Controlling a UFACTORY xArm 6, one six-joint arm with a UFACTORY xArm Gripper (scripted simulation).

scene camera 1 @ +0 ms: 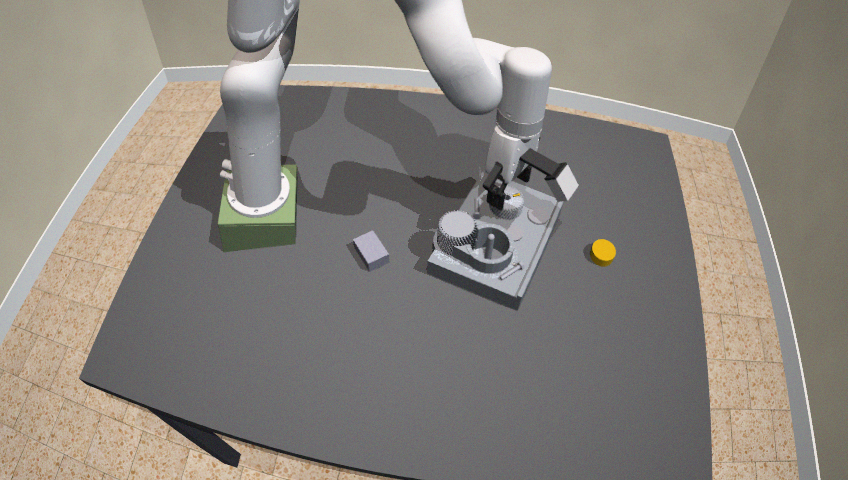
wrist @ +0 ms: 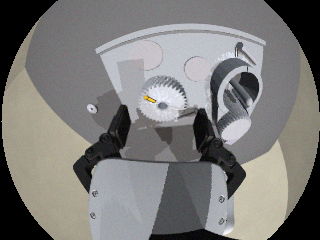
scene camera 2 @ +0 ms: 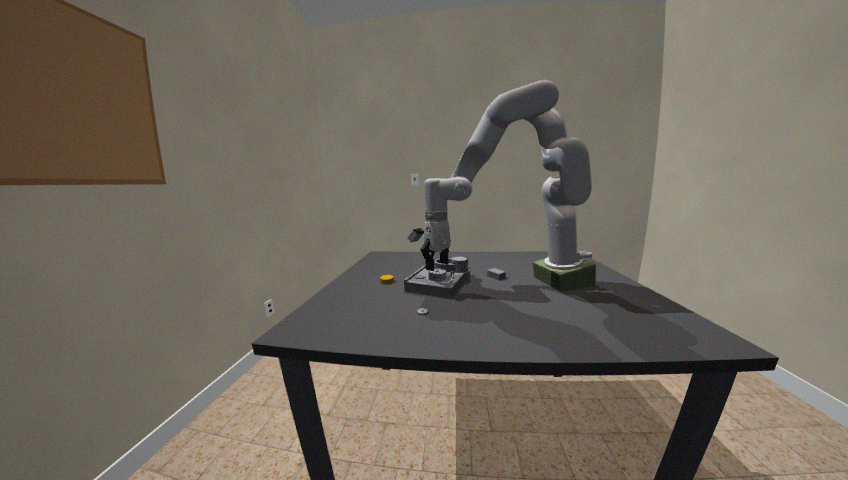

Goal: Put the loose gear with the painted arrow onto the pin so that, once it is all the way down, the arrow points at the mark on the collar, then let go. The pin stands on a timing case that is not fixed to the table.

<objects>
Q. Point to a small grey block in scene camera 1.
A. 373,254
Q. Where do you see a grey timing case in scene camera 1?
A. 453,260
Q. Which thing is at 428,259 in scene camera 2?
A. My gripper.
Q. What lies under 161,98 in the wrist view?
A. A gear.
</objects>
